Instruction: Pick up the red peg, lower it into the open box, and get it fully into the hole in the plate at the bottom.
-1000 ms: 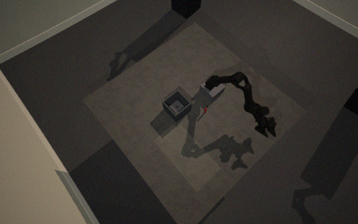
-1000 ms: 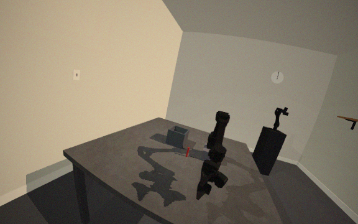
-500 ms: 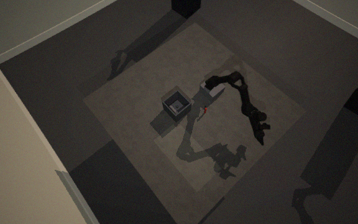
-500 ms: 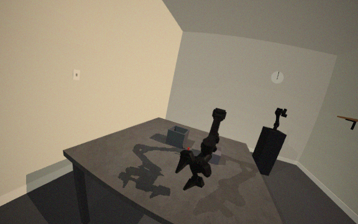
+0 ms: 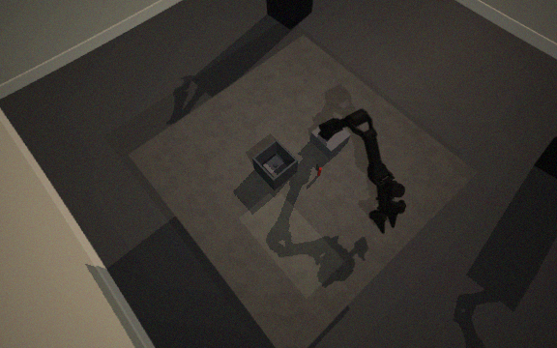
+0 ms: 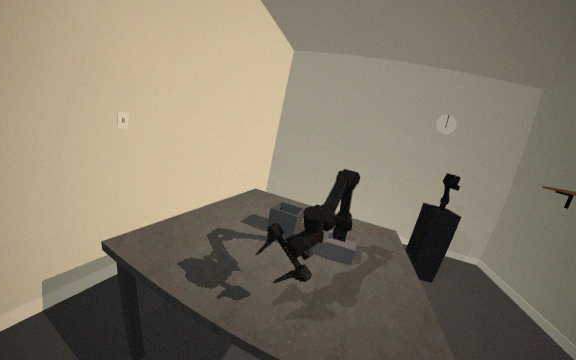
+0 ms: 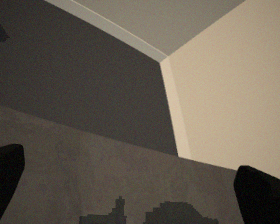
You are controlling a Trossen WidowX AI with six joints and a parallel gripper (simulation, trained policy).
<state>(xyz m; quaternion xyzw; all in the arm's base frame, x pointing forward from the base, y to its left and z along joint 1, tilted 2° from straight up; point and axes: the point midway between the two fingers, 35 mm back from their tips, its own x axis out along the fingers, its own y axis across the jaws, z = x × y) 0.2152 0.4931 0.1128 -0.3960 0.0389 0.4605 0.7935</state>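
Now: gripper tip 420 mm to the left of the red peg, 120 mm above it and 60 mm past it. From my gripper tip the other things lie so: plate: 600 mm to the right, 120 mm below, 70 mm ahead.
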